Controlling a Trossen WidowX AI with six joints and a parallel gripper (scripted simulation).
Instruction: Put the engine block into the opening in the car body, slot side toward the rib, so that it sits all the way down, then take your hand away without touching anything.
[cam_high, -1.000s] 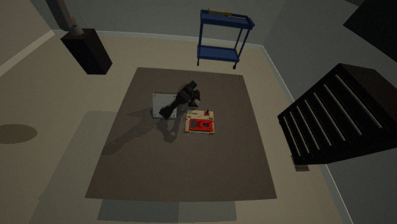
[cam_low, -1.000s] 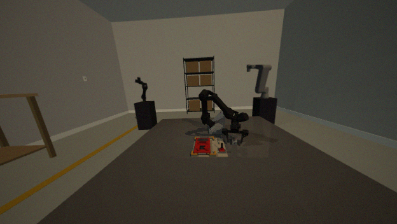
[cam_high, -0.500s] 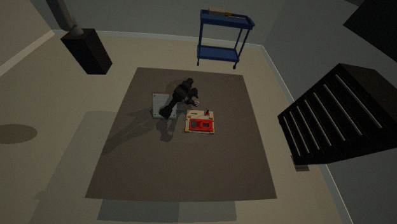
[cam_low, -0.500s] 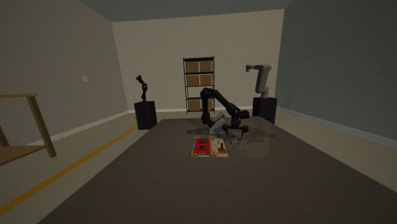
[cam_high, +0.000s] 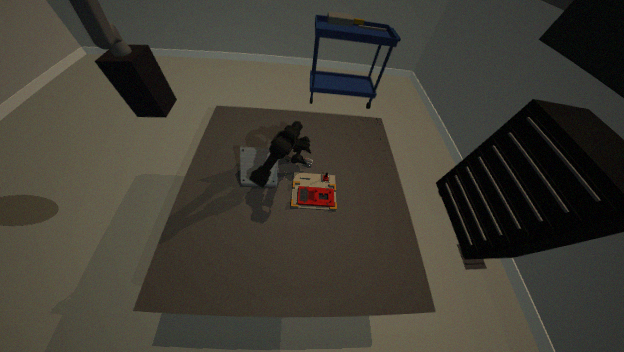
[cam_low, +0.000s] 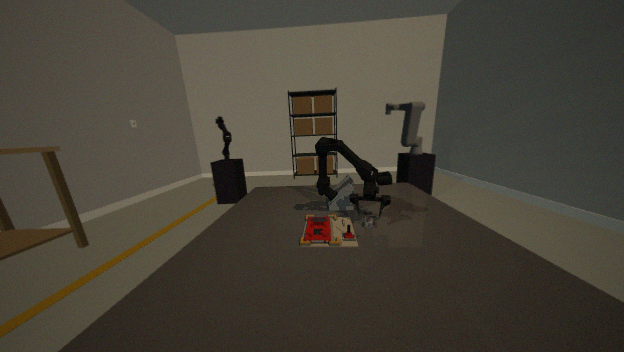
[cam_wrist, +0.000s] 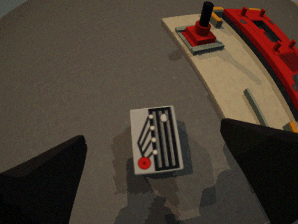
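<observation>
Now: the engine block 1 cm to the right of my gripper tip and 4 cm below it.
</observation>
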